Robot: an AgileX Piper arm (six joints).
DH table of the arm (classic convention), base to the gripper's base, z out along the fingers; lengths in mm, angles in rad. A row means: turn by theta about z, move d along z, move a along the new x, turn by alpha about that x. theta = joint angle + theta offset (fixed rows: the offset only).
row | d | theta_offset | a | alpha
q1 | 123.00 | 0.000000 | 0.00 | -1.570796
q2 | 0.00 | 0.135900 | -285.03 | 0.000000
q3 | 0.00 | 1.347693 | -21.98 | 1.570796
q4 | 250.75 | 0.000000 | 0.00 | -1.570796
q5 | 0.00 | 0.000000 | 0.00 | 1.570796
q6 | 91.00 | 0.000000 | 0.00 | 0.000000
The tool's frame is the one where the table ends.
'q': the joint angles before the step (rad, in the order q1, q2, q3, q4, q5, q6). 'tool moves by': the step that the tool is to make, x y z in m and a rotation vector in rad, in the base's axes. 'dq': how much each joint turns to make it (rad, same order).
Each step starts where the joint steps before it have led.
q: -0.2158 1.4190 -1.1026 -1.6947 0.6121 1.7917
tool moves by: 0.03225 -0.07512 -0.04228 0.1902 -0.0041 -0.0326
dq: -0.2244 0.2193 -0.1217 -0.0037 -0.2272 0.1431
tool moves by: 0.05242 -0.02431 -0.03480 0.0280 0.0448 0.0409
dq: -0.0087 0.2242 -0.1808 -0.0040 -0.0495 -0.0078
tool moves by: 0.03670 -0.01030 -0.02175 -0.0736 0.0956 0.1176
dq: 0.0000 0.1444 -0.1426 -0.0040 -0.0770 -0.1455
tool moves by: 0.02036 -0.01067 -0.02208 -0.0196 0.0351 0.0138
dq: -0.0023 0.1054 -0.0914 -0.0034 -0.0040 -0.0342
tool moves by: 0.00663 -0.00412 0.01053 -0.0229 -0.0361 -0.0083
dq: 0.0000 0.0176 -0.0592 0.0000 0.0096 -0.0016
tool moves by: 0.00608 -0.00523 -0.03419 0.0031 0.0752 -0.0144
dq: 0.0000 0.0700 -0.0040 -0.0001 0.0238 -0.0234
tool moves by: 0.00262 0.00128 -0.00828 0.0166 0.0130 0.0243
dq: 0.0000 0.0149 0.0000 0.0000 -0.0262 -0.0014
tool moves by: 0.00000 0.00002 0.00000 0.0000 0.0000 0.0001
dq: 0.0000 0.0000 0.0001 -0.0002 -0.0001 0.0002
